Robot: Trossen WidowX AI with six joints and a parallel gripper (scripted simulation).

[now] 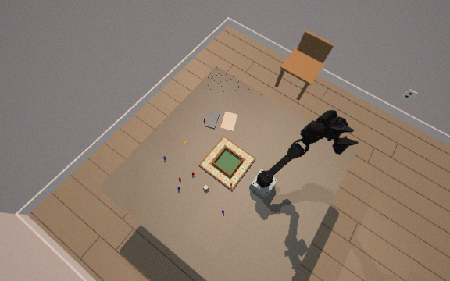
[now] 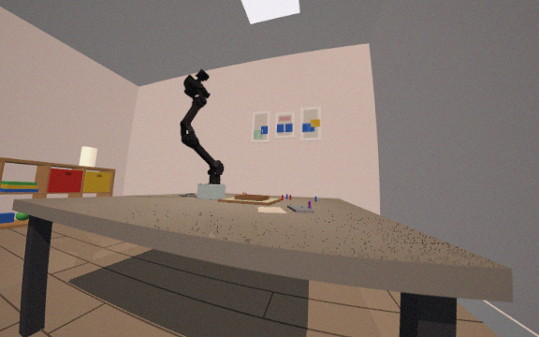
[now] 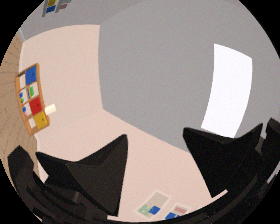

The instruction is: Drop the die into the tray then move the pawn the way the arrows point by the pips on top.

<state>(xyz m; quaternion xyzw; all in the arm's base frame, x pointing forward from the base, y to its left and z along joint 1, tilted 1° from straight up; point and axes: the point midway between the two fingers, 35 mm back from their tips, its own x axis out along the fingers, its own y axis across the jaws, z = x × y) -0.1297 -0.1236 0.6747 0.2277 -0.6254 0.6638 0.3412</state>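
Right now my gripper tip is 41 cm short of the white die, 38 cm to the right of it and 78 cm above it. Also, from my gripper tip: orange pawn 30 cm ahead, 26 cm to the left, 76 cm below; then green dice tray 42 cm ahead, 15 cm to the left, 78 cm below; then beige card 62 cm ahead, 11 cm to the right, 79 cm below.
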